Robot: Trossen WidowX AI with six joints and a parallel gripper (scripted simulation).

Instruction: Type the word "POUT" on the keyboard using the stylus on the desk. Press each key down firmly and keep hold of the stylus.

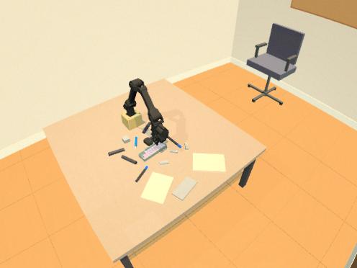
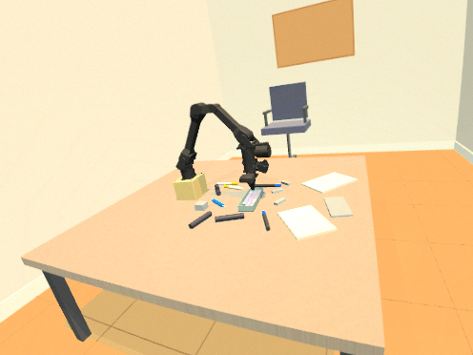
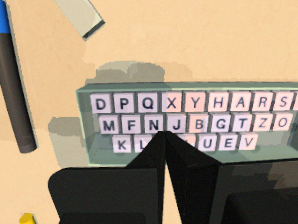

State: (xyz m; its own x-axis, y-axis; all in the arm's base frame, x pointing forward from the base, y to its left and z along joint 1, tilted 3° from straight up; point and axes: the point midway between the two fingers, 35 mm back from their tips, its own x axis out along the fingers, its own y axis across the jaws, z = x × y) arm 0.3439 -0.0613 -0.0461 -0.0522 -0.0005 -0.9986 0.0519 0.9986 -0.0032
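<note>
The blue stylus is 14 cm behind my gripper tip, 8 cm to the right of it and 3 cm below it. The rest, counted from my gripper tip: grey pad (36 cm ahead, 12 cm to the right, 4 cm below); grey block (23 cm behind, 10 cm to the right, 3 cm below).
</note>
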